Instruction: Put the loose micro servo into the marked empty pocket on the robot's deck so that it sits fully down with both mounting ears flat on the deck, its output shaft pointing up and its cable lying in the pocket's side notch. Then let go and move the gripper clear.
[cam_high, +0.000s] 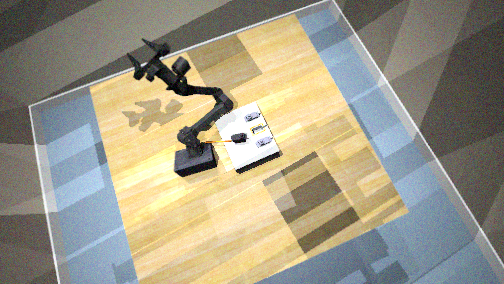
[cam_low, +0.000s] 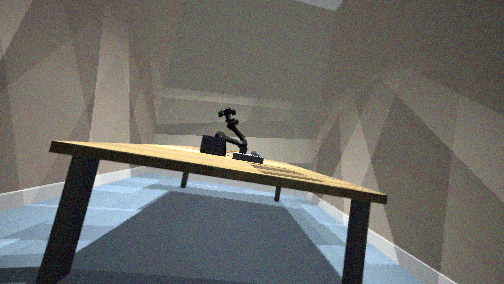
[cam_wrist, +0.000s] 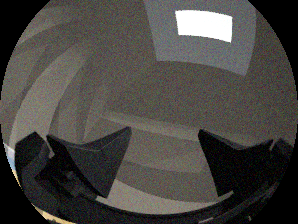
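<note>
Now: the white deck 320 mm ahead of my gripper tip, 300 mm to the right of it and 480 mm below it.
</note>
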